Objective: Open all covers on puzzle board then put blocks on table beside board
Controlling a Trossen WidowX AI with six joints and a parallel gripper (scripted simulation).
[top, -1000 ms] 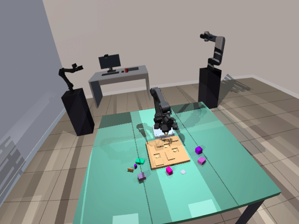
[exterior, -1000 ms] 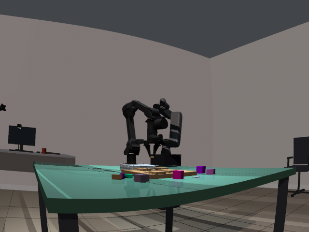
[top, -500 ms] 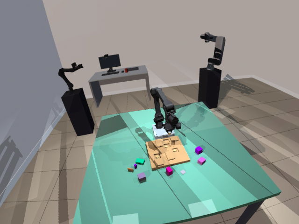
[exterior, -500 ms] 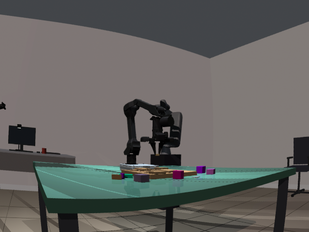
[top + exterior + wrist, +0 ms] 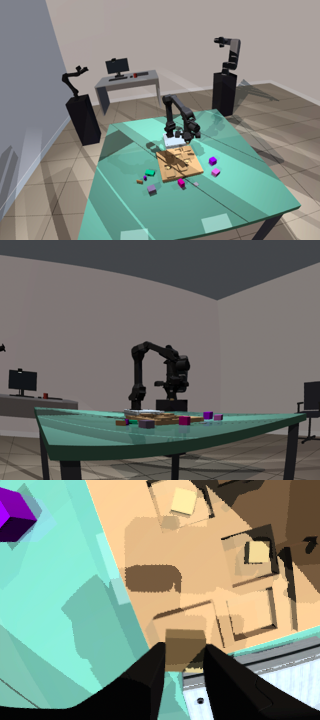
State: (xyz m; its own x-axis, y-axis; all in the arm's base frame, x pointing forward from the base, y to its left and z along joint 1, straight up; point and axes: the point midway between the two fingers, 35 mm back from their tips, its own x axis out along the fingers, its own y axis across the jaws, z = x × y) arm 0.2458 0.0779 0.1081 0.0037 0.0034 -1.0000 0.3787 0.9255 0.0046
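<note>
Right now my gripper tip is 7 cm short of the tan puzzle board, 10 cm to the left of it and 10 cm above it. Round my gripper tip: grey tile (29 cm ahead, 5 cm to the right, 11 cm below); then magenta block (27 cm ahead, 14 cm to the right, 10 cm below); then green block (10 cm ahead, 33 cm to the right, 11 cm below).
</note>
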